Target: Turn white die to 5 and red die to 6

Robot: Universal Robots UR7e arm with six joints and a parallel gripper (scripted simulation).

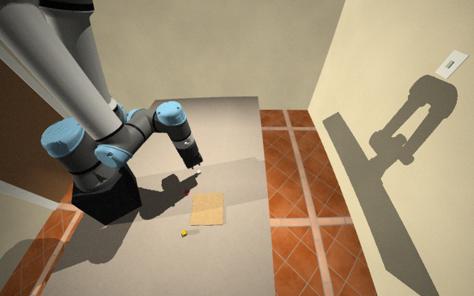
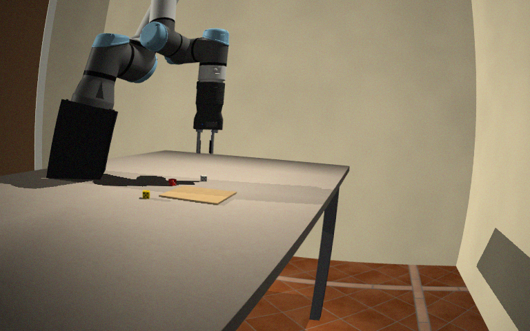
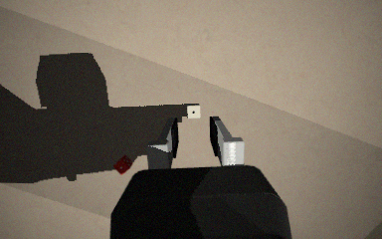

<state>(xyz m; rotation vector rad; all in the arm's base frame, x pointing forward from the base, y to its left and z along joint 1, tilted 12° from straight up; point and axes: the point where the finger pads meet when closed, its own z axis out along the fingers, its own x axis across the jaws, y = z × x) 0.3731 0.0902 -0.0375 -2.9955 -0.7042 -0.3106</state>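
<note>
Right now my hand is 9 cm above the white die. Also, from my hand: yellow die 5 cm behind, 28 cm to the right, 9 cm below; then red die 6 cm behind, 10 cm to the right, 9 cm below; then tan mat 4 cm ahead, 18 cm to the right, 9 cm below.
</note>
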